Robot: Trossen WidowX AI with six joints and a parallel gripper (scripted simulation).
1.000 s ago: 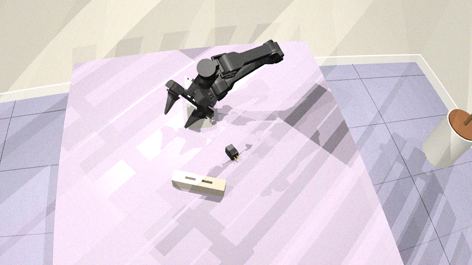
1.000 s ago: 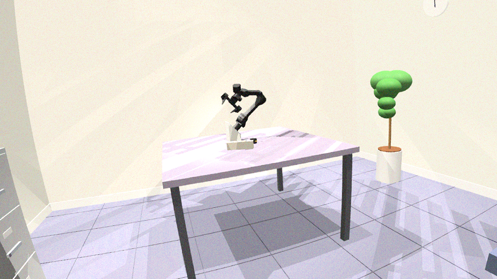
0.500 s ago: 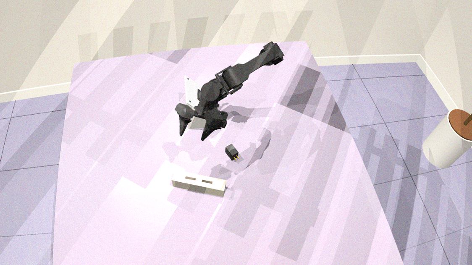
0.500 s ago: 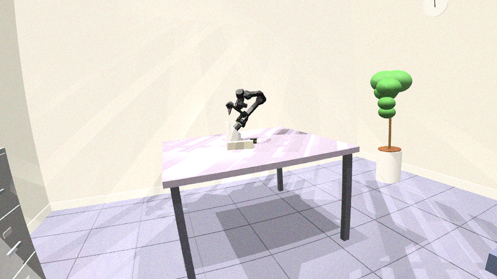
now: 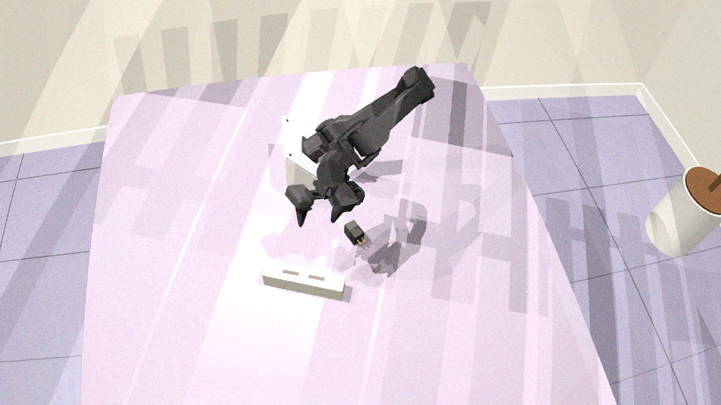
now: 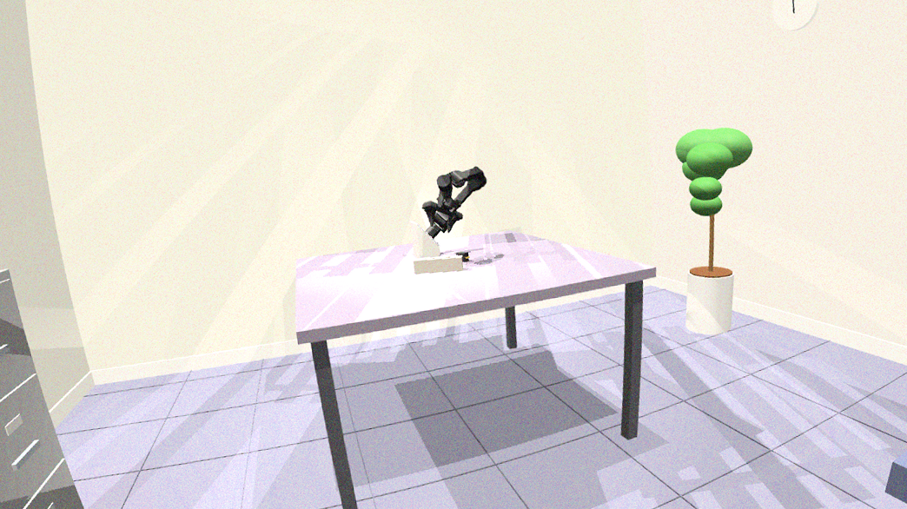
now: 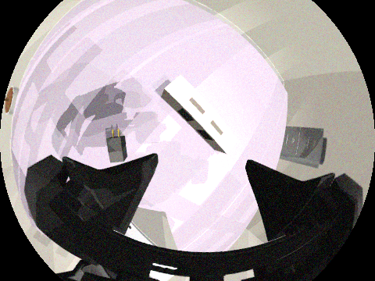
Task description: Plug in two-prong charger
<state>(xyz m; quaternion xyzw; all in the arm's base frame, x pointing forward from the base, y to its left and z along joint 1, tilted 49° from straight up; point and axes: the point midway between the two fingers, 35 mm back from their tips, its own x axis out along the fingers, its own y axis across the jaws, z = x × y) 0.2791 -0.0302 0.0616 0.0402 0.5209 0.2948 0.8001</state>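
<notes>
My gripper tip is now 14 cm above the two-prong charger, 11 cm to the right of it and 5 cm past it.
</notes>
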